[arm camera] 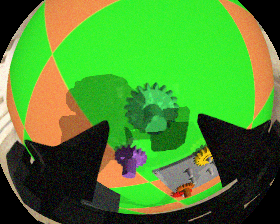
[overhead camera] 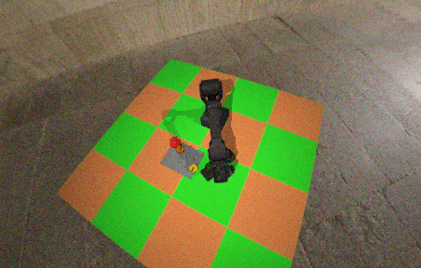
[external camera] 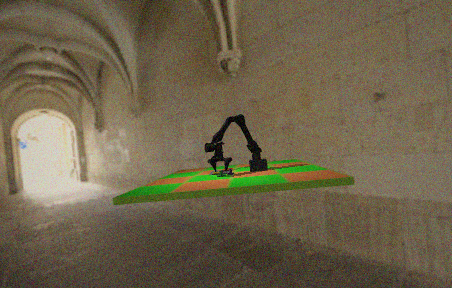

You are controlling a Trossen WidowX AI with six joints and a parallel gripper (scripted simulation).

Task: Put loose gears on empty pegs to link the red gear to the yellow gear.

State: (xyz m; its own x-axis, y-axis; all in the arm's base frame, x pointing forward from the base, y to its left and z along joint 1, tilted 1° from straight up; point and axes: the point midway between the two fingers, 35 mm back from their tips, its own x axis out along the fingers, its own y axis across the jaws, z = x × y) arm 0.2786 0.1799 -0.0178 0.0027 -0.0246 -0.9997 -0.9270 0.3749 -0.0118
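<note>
My gripper tip is 2 cm above the dark green gear. Round my gripper tip: orange gear (26 cm to the right, 1 cm below); then purple gear (7 cm behind, 6 cm to the right, 2 cm below); then red gear (31 cm to the right, 2 cm below, 2 cm behind).
</note>
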